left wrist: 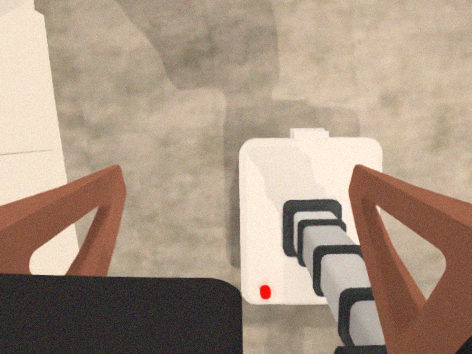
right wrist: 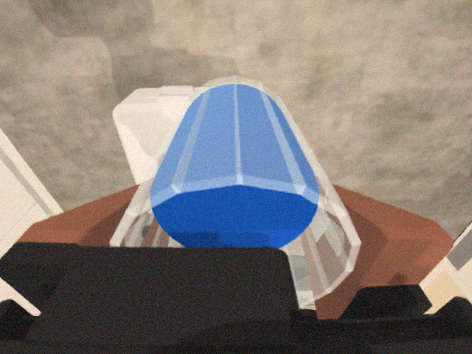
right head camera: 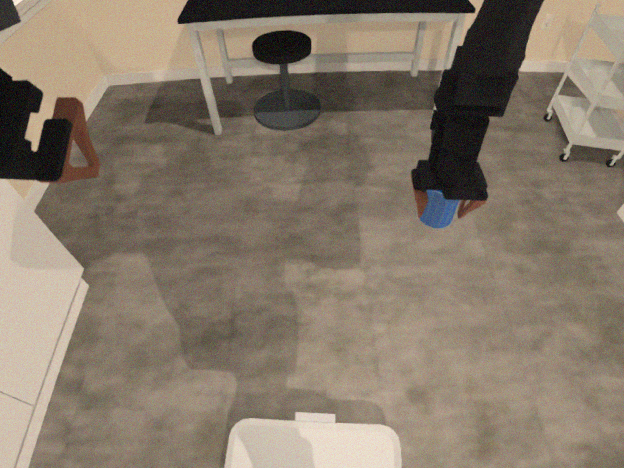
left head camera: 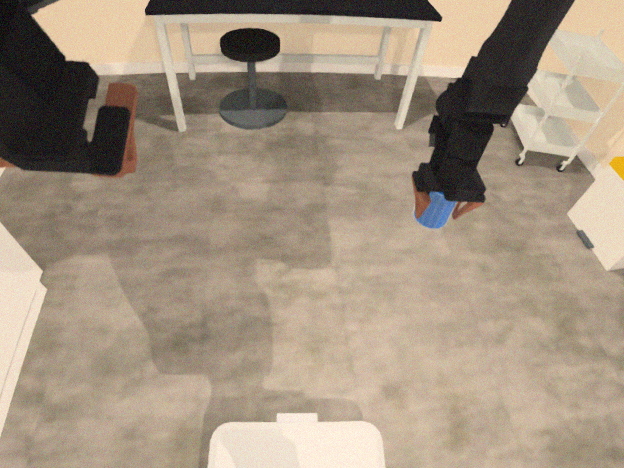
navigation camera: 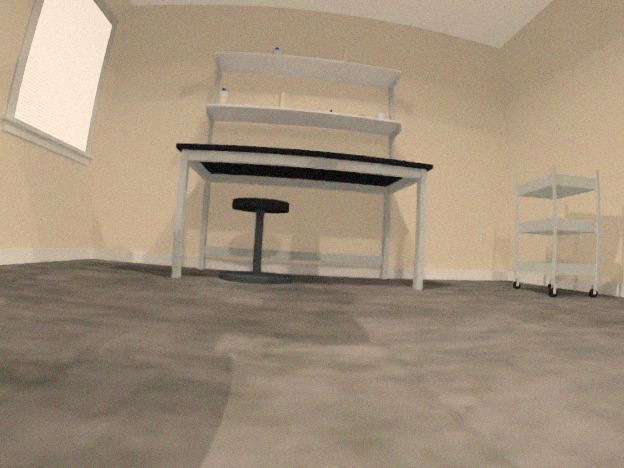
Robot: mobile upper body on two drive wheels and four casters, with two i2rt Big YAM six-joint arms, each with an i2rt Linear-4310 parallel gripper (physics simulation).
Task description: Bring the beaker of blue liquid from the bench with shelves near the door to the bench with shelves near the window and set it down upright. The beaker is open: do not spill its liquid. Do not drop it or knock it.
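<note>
The beaker of blue liquid is held over the floor between the fingers of my right gripper, and the liquid stays inside it. My right gripper is shut on the beaker. My left gripper is open with no object between its fingers; one of its fingers shows at the upper left in both head views. A bench with shelves with a black top stands ahead, and a window is in the wall to its left in the navigation view.
A black stool stands at the bench's front, left of its middle. A white cart stands to the right. A white cabinet is at the left. Bottles stand on the two shelves.
</note>
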